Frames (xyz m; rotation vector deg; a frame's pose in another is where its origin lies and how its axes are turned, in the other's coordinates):
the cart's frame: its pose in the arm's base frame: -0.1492 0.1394 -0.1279 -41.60 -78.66 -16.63
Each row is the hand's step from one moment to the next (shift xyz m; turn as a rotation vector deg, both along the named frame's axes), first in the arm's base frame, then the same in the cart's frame.
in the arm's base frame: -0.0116 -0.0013 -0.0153 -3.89 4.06 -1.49
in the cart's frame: -0.0172 -0.0032 0.0079 -1.32 1.22 5.53
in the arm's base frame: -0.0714 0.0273 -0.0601 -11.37 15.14 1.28
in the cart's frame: -0.0659 -0.0034 0.0714 2.22 4.35 18.34
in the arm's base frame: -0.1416 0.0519 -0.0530 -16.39 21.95 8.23
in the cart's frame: -0.0681 -0.0282 0.1419 9.32 4.45 26.67
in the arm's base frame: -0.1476 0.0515 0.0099 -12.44 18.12 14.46
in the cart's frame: -0.0094 -0.0508 0.1479 15.23 2.03 21.36
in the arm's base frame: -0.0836 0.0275 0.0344 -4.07 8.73 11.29
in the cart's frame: 0.0218 -0.0386 0.0834 11.86 0.82 8.89
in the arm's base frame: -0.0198 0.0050 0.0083 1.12 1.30 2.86
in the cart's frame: 0.0050 -0.0103 0.0188 3.24 0.78 0.00
